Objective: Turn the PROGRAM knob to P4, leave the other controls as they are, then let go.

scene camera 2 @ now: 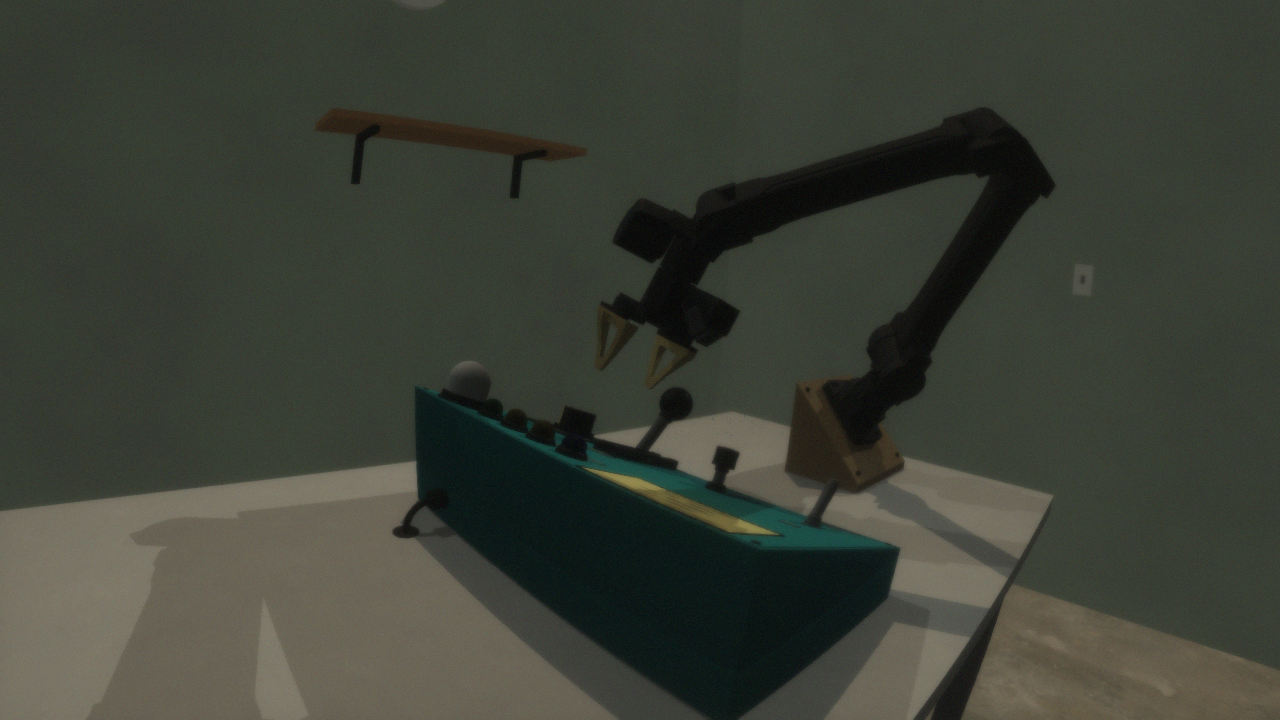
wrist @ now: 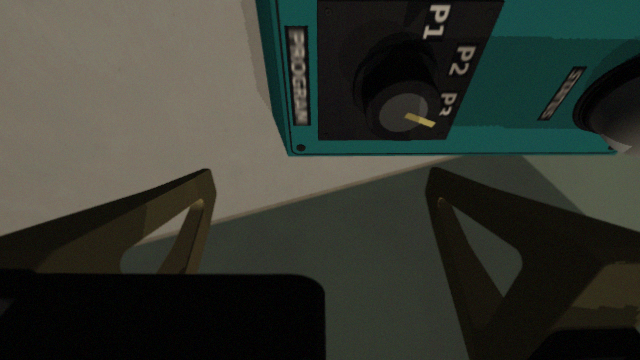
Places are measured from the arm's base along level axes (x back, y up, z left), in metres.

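Pixels of known places: gripper, fingertip midpoint: (scene camera 2: 623, 378) (wrist: 320, 180); arm's base at its link origin: (scene camera 2: 849, 414).
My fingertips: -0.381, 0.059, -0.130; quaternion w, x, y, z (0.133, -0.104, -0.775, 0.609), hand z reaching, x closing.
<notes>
Ahead of a thing's pixels: the offset from my fingertips to its top centre, as dx, dy, dz. "*": to the spot under its first point. Level surfaces: height alone.
The PROGRAM knob @(-0.065, -0.034, -0.003) (wrist: 400, 95) is a black round knob on a dark square plate @(dy -0.080) (wrist: 337, 65) at a corner of the teal control box (wrist: 530, 90) (scene camera 2: 581, 555). Its yellow pointer @(* -0.076, -0.035, -0.007) (wrist: 420, 120) points right and slightly down in the wrist view, close to the P3 label @(* -0.114, -0.055, -0.015) (wrist: 447, 104). P1 and P2 also show; the P4 label does not show. The knob cannot be made out in scene camera 2. My gripper (scene camera 2: 623, 377) (wrist: 320, 180) is open and empty, above the box and apart from the knob.
A black ball-topped lever @(-0.006, +0.011, +0.113) (scene camera 2: 674, 404), a small black-capped control @(-0.051, -0.023, +0.237) (scene camera 2: 723, 461) and a grey toggle @(-0.032, -0.028, +0.356) (scene camera 2: 820, 503) stand on the box. A white dome @(* -0.233, +0.013, +0.023) (scene camera 2: 469, 381) (wrist: 620, 110) and several round buttons line its far part. A wooden shelf (scene camera 2: 447, 134) hangs on the wall.
</notes>
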